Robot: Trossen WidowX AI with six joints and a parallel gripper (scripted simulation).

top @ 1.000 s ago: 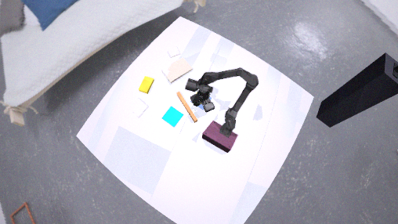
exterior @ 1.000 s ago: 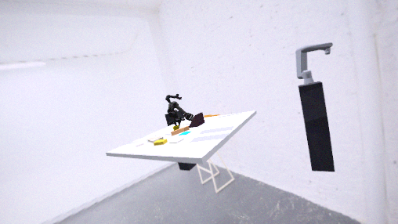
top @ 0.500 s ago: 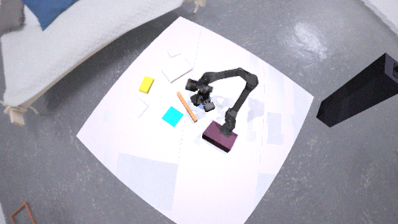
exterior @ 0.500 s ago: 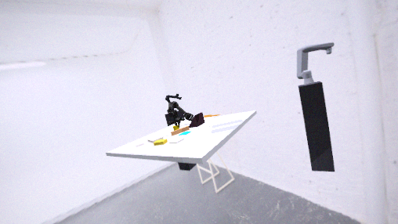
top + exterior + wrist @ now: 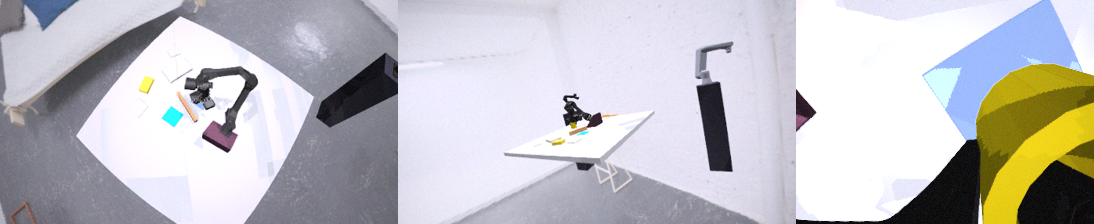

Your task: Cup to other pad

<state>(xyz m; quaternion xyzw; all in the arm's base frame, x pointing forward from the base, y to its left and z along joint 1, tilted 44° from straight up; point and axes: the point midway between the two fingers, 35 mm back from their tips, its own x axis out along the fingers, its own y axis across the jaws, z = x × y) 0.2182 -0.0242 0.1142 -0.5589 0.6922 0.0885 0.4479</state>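
Right now the wooden strip is 8 cm to the left of my gripper tip, 7 cm ahead of it and 6 cm below it. Round my gripper tip: yellow cup: 2 cm to the right, 2 cm ahead; then blue pad: 9 cm below, 3 cm ahead, 2 cm to the right.
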